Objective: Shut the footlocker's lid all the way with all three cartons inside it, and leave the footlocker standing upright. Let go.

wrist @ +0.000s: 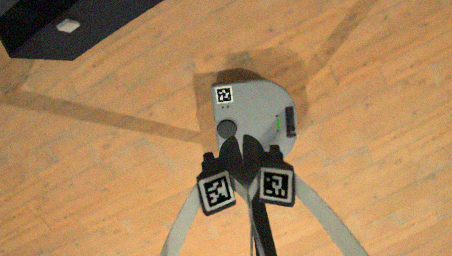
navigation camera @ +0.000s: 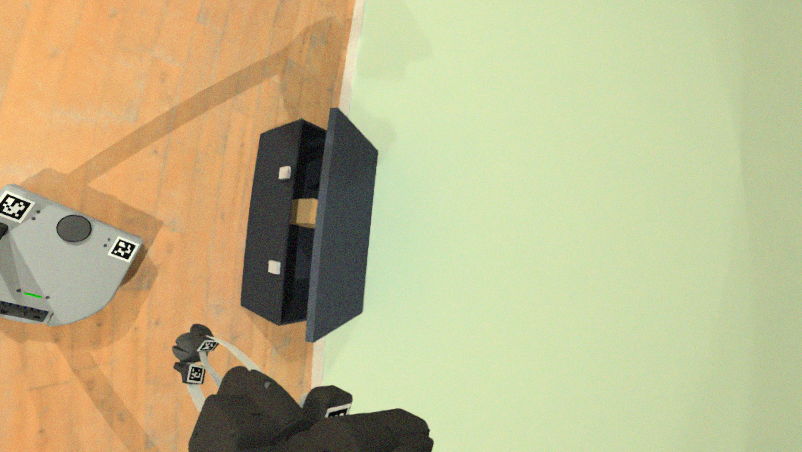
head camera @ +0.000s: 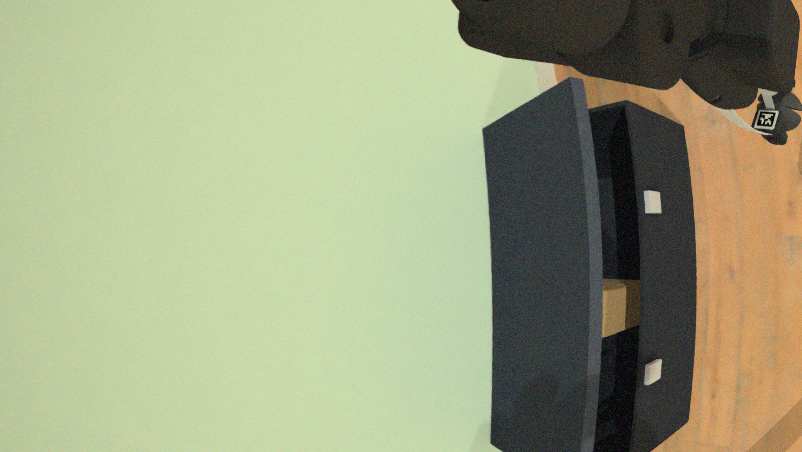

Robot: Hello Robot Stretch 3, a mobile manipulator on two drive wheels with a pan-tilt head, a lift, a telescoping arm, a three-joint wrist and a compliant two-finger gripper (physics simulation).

In view: the gripper [head camera: 783,114] and a dark blue footlocker [head camera: 575,195].
The dark blue footlocker also shows in the navigation camera view [navigation camera: 291,273]. The gripper shows as well in the wrist view [wrist: 241,154] and in the navigation camera view [navigation camera: 187,342].
